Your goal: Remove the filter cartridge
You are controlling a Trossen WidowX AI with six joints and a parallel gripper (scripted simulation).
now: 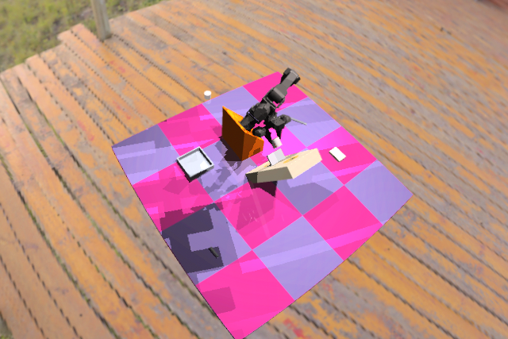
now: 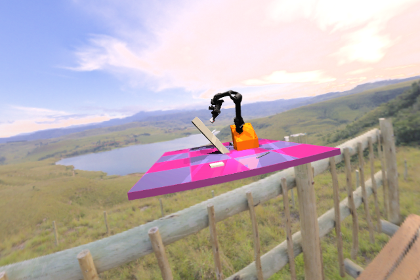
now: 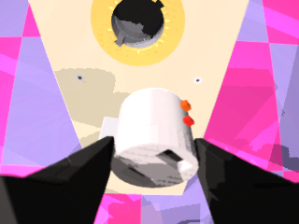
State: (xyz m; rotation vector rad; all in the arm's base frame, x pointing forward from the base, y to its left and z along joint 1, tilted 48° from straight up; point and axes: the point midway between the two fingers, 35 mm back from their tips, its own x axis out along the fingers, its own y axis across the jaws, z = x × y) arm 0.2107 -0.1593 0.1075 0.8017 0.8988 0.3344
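The grey square tray lies 320 mm behind my gripper tip, 310 mm below it and 250 mm to the right of it. The rest, counted from my gripper tip: white block: 450 mm to the left, 320 mm below, 130 mm ahead; then short stick: 480 mm to the right, 320 mm below, 150 mm ahead; then round filter cartridge: right at my gripper tip.
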